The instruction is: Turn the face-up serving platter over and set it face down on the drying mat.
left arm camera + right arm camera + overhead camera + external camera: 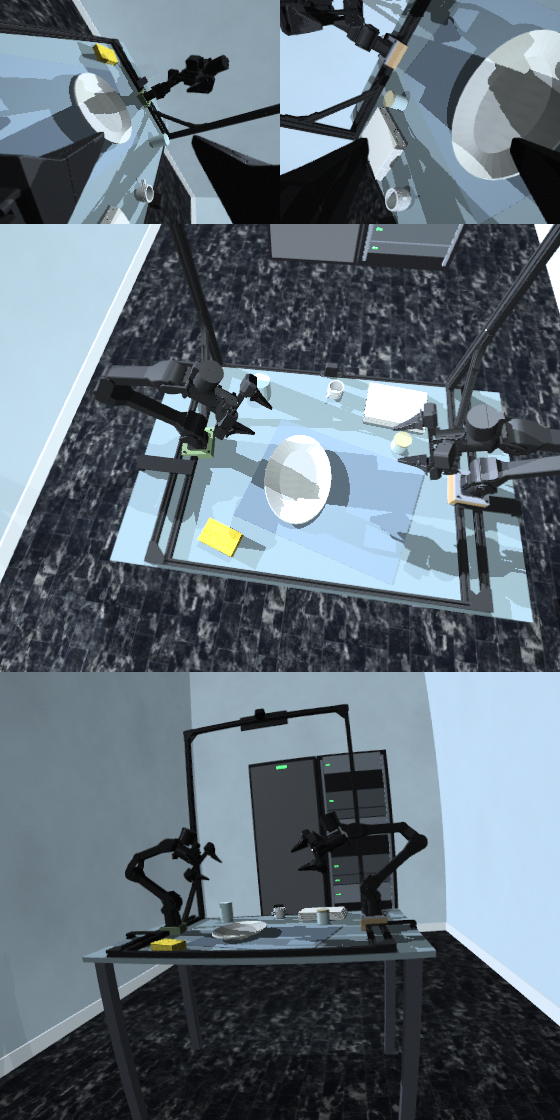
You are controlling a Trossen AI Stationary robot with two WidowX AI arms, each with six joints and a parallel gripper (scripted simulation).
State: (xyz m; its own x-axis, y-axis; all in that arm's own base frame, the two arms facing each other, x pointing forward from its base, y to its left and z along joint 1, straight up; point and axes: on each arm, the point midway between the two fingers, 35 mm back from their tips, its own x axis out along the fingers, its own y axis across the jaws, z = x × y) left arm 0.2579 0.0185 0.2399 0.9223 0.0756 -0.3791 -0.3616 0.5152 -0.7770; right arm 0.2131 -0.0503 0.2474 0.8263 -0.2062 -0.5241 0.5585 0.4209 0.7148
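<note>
Right now the white oval serving platter is 27 cm below my right hand, 14 cm to the left of it and 5 cm ahead of it. From my right hand the other things lie so: white folded stack (43 cm to the left, 27 cm behind, 26 cm below); then blue drying mat (29 cm below, 25 cm to the left, 8 cm ahead); then white mug (29 cm behind, 26 cm below, 20 cm to the left).
My left hand is 280 mm above the white oval serving platter, 270 mm to the left of it and 40 mm short of it. Also, from my left hand: white folded stack (280 mm behind, 270 mm below, 20 mm to the left); blue drying mat (300 mm below, 160 mm to the right, 70 mm ahead); white mug (300 mm behind, 270 mm below, 200 mm to the right).
</note>
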